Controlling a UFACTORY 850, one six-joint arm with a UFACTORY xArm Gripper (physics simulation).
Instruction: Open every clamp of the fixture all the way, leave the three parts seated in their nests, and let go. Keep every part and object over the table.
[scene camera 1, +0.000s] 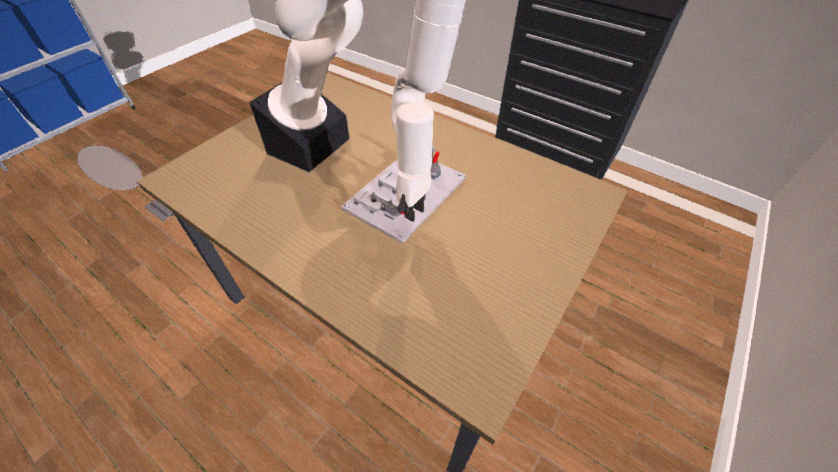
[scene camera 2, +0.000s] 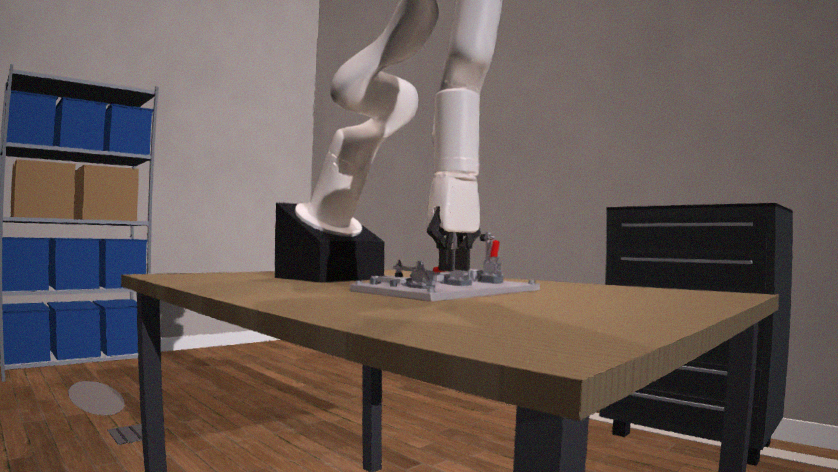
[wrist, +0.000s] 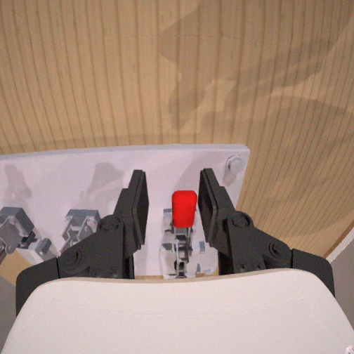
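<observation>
The fixture's pale plate (scene camera 1: 451, 182) (scene camera 2: 516, 287) (wrist: 165, 155) lies on the table. One clamp (scene camera 2: 419, 275) (wrist: 182, 250) has its red handle (scene camera 2: 435, 269) (wrist: 184, 209) low. My gripper (scene camera 1: 412, 209) (scene camera 2: 455, 260) (wrist: 172, 186) is partly open and empty, its fingers on either side of that handle in the wrist view, with gaps. Another clamp's red handle (scene camera 1: 435, 157) (scene camera 2: 494, 248) stands upright at the plate's far end. A grey block (scene camera 2: 459, 278) (wrist: 81, 225) sits between them; whether it is a clamp is unclear. The parts are too small to tell from their nests.
The wooden table (scene camera 1: 498, 234) (scene camera 2: 504, 334) (wrist: 90, 75) carries the black robot base (scene camera 1: 304, 143) (scene camera 2: 328, 257) near the fixture. A black drawer cabinet (scene camera 1: 577, 76) (scene camera 2: 691, 240) stands beyond the table. A shelf rack (scene camera 2: 76, 153) with blue and brown boxes stands at the left.
</observation>
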